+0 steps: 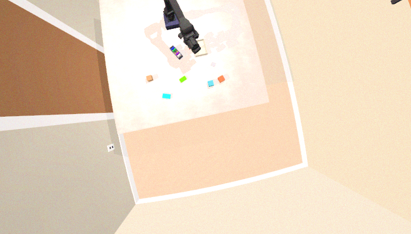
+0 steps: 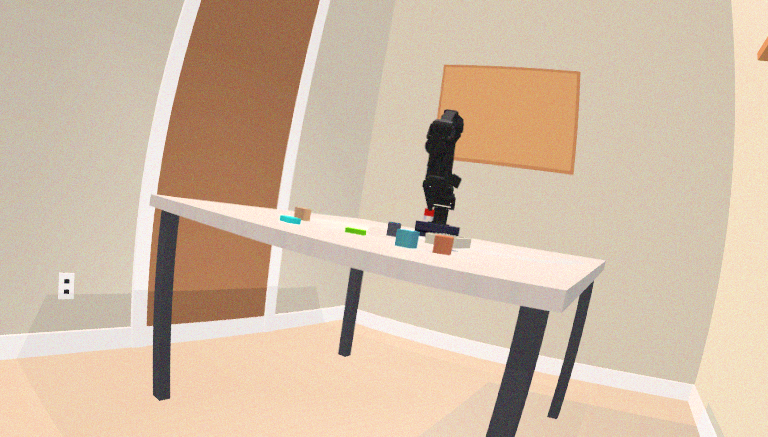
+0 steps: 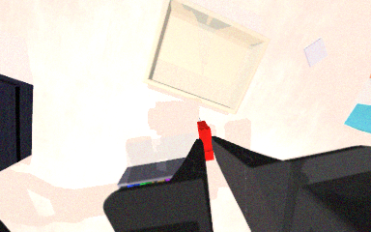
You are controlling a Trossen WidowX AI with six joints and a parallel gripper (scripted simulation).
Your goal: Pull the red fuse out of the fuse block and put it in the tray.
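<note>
Right now my gripper tip is 9 cm above the beige tray, 7 cm to the right of it and 2 cm past it. Also, from my gripper tip: red fuse (1 cm below).
</note>
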